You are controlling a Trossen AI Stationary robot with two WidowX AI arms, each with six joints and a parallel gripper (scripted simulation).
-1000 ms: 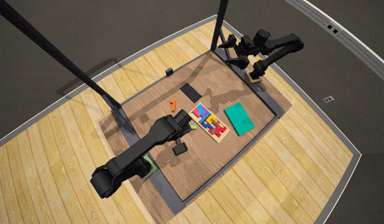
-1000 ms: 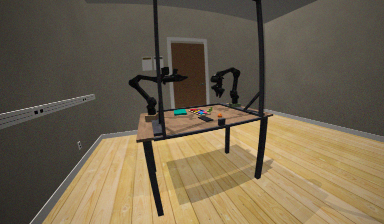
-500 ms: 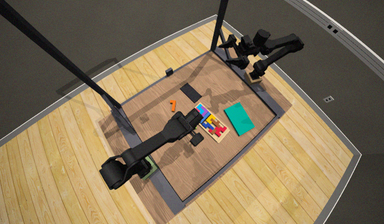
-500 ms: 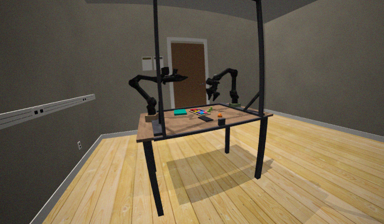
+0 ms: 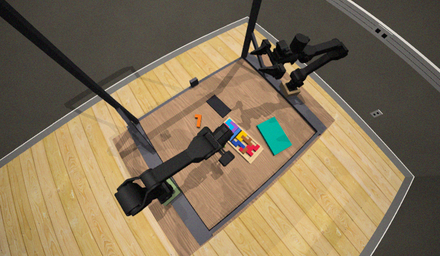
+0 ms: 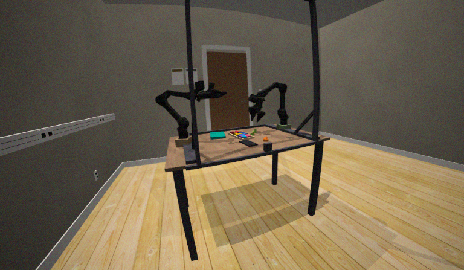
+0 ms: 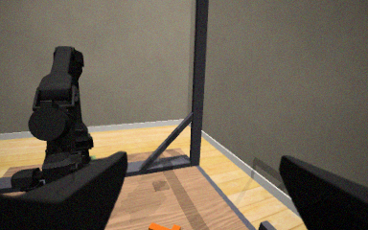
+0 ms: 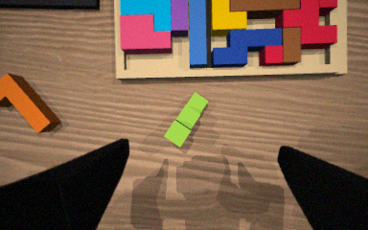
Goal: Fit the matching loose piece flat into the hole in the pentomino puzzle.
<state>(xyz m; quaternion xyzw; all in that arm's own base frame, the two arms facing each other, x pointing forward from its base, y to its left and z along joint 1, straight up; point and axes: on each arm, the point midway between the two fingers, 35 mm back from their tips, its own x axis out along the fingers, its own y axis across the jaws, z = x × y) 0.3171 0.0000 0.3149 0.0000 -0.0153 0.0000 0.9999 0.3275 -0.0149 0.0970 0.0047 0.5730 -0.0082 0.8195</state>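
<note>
The orange piece lies 21 cm behind my right hand, 14 cm below it and 2 cm to the left of it. Round my right hand: green piece 12 cm below, 3 cm to the left, 1 cm behind; then wooden puzzle board 15 cm below, 14 cm to the left, 2 cm ahead; then pink piece 14 cm below, 12 cm to the left, 6 cm behind.
</note>
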